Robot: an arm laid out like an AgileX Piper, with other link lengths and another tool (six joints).
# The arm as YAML. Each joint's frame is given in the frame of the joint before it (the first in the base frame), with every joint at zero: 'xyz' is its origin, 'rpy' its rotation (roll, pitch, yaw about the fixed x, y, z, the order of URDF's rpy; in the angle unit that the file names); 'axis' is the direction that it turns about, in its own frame. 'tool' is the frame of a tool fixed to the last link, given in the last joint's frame.
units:
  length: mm
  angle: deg
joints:
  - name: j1
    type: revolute
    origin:
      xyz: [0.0, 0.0, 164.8]
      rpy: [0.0, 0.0, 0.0]
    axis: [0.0, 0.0, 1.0]
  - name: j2
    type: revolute
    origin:
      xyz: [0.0, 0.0, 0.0]
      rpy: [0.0, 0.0, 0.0]
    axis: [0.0, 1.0, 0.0]
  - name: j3
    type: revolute
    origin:
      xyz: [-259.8, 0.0, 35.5]
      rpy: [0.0, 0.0, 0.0]
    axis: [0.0, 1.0, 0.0]
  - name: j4
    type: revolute
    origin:
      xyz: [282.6, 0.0, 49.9]
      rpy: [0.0, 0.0, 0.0]
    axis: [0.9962, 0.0, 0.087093]
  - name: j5
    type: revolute
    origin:
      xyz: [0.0, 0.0, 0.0]
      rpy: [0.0, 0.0, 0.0]
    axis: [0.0, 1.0, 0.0]
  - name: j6
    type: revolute
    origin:
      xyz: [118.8, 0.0, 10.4]
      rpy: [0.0, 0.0, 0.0]
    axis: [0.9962, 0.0, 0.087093]
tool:
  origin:
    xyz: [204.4, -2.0, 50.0]
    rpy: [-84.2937, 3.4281, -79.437]
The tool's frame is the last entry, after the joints.
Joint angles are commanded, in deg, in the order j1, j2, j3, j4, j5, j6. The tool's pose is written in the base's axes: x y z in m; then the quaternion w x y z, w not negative. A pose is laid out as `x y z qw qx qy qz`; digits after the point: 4 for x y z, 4 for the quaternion.
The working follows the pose.
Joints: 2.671 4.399 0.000 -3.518 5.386 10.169
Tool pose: 0.3579 0.0091 0.2524 0.5788 -0.5149 0.5089 -0.3754
Where each joint sits with the arm in this pose, in the base's axes (m; each line is computed from the numbers above, not from the rounded line before):
j1: 0.0000 0.0000 0.1648
j2: 0.0000 0.0000 0.1648
j3: -0.2560 -0.0119 0.2201
j4: 0.0293 0.0014 0.2482
j5: 0.0293 0.0014 0.2482
j6: 0.1480 0.0062 0.2383
the tool: 0.3579 0.0091 0.2524

